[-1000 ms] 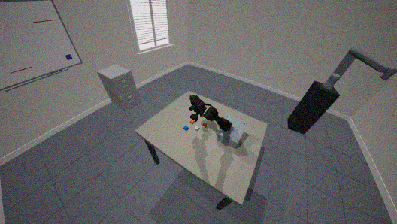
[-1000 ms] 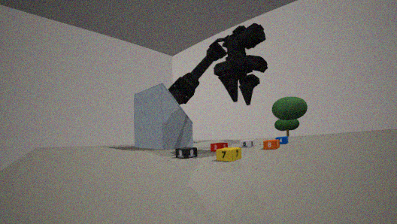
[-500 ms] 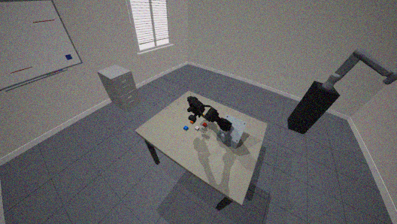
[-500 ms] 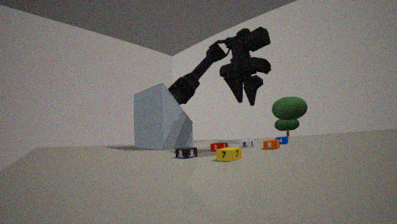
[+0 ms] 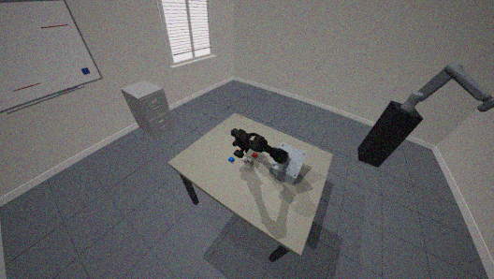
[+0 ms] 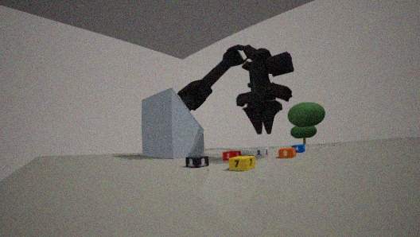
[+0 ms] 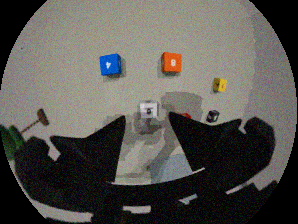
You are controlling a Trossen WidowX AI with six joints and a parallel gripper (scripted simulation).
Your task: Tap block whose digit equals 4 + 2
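My gripper tip is now 50 mm above the white block and 10 mm past it. Round my gripper tip: blue block: 80 mm ahead, 50 mm to the left, 50 mm below; red block: 90 mm to the right, 60 mm behind, 50 mm below; orange block: 70 mm ahead, 60 mm to the right, 50 mm below.
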